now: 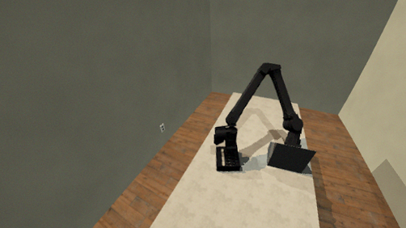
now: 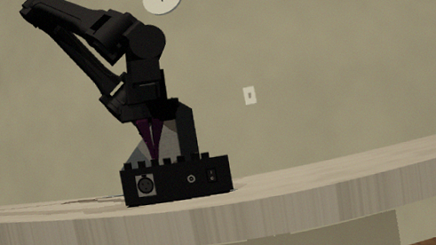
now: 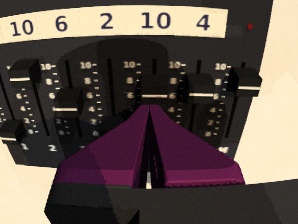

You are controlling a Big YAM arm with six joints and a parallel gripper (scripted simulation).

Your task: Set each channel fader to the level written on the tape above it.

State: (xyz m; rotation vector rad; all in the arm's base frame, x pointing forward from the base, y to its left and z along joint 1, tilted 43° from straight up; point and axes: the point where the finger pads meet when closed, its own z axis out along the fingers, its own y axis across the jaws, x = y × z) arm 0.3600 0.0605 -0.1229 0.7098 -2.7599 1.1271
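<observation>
My hand is 10 mm short of the channel 5 fader. From my hand the other things lie so: channel 6 fader: 30 mm ahead, 10 mm to the right; then channel 4 fader: 20 mm behind, 10 mm to the left; then fader 3: 40 mm to the left, 10 mm behind.
</observation>
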